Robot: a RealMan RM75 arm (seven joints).
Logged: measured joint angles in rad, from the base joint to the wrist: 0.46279 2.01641 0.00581 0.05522 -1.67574 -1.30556 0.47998; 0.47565 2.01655 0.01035 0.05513 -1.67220 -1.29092 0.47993; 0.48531 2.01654 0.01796 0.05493 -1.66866 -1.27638 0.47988; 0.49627 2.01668 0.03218 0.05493 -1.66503 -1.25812 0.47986; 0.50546 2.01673 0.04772 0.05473 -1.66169 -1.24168 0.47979; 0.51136 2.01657 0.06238 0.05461 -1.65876 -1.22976 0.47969; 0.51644 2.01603 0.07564 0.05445 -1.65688 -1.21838 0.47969; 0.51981 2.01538 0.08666 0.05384 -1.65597 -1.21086 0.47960
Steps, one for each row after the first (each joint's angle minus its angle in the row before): 0.01286 0.00014 0.00454 -0.00009 0.00354 0.01464 -0.00005; 0.00966 -0.00001 0.00761 -0.00020 0.00354 0.01454 -0.00005; 0.01096 0.00014 0.01422 0.00000 0.00363 0.01826 -0.00002; 0.00919 0.00005 0.01554 -0.00020 0.00334 0.01644 -0.00007; 0.00590 -0.00016 0.01466 -0.00012 0.00293 0.01192 -0.00010; 0.00508 -0.00054 0.01326 -0.00016 0.00188 0.01138 0.00000; 0.00337 -0.00065 0.01102 -0.00061 0.00091 0.00752 -0.00009
